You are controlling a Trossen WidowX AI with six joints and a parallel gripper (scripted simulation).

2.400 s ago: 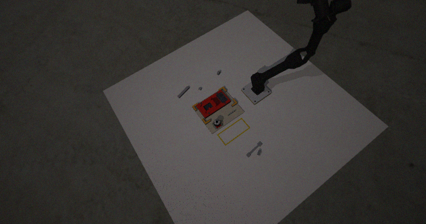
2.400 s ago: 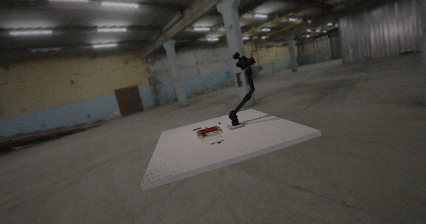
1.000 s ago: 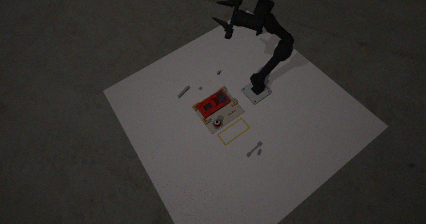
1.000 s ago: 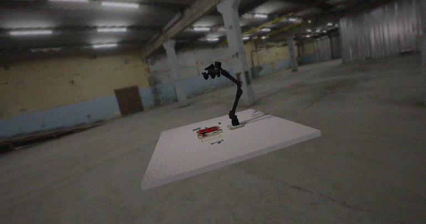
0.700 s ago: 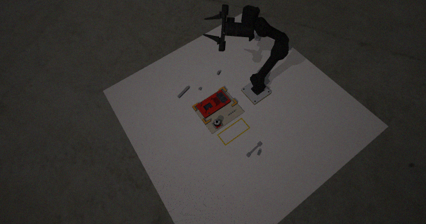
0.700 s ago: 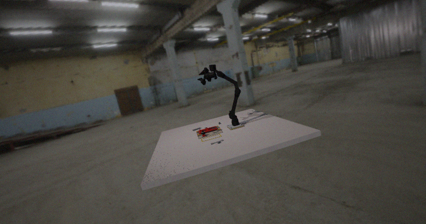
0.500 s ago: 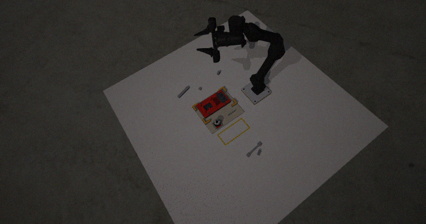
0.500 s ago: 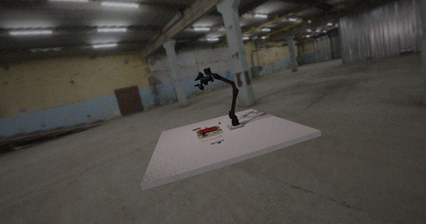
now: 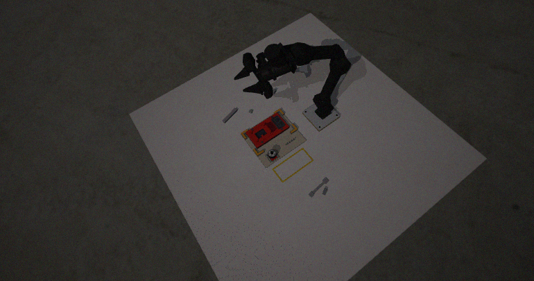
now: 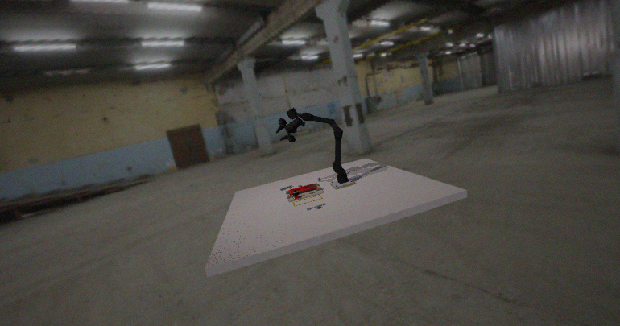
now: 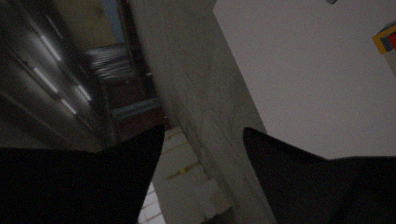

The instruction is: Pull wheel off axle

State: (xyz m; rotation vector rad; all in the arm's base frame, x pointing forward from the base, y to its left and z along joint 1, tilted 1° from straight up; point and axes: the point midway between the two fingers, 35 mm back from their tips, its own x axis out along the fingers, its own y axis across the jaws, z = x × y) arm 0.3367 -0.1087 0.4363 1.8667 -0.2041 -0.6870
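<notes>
My gripper tip is 2 cm past the wheel, 16 cm to the right of it and 40 cm above it. From my gripper tip the other things lie so: beige base plate (8 cm behind, 6 cm to the left, 42 cm below).
</notes>
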